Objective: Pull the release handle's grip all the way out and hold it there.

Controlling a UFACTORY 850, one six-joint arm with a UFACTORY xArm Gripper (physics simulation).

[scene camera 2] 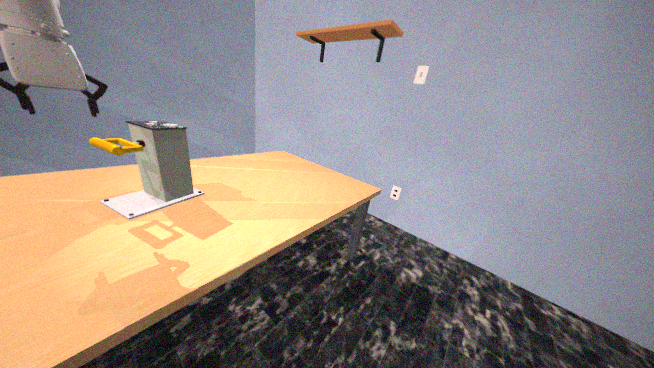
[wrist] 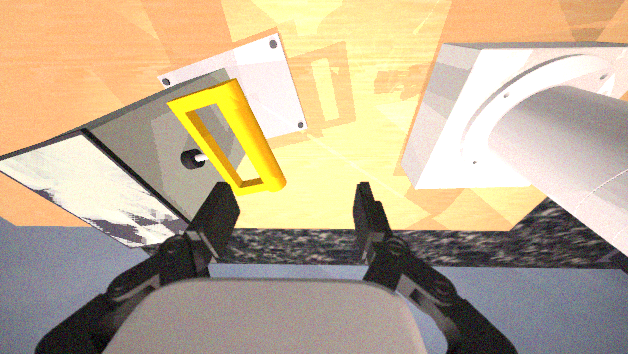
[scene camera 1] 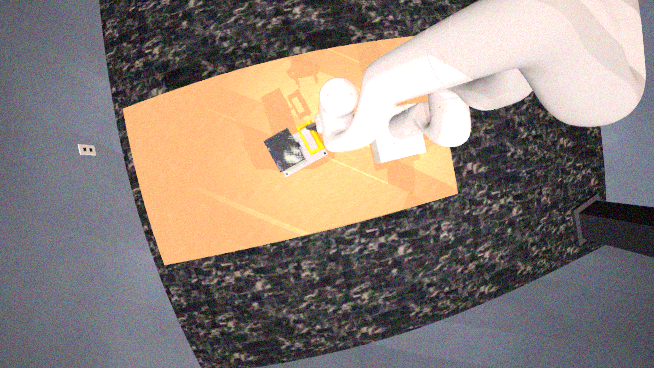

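Note:
The release handle's yellow frame-shaped grip (scene camera 1: 303, 141) (scene camera 2: 105, 145) (wrist: 252, 135) sticks out from the side of a grey-green upright housing (scene camera 2: 172, 160) (wrist: 145, 145). A short pale rod (wrist: 200, 158) shows between the grip and a black collar (wrist: 190, 159) on the housing. The housing stands on a white base plate (scene camera 2: 125, 202) (wrist: 270, 85). My gripper (scene camera 2: 64, 114) (wrist: 294, 196) is open and empty. In scene camera 2 it hangs above the level of the grip, apart from it. In the wrist view the grip's near end lies beyond the left finger. Scene camera 1 largely hides the fingers behind the arm.
The wooden table (scene camera 1: 225, 200) (scene camera 2: 280, 200) carries the housing and the arm's white base block (scene camera 1: 400, 150) (wrist: 425, 115), which is at the right in the wrist view. A wall shelf (scene camera 2: 350, 32) is in scene camera 2. A dark beam (scene camera 1: 620, 225) is at the right in scene camera 1.

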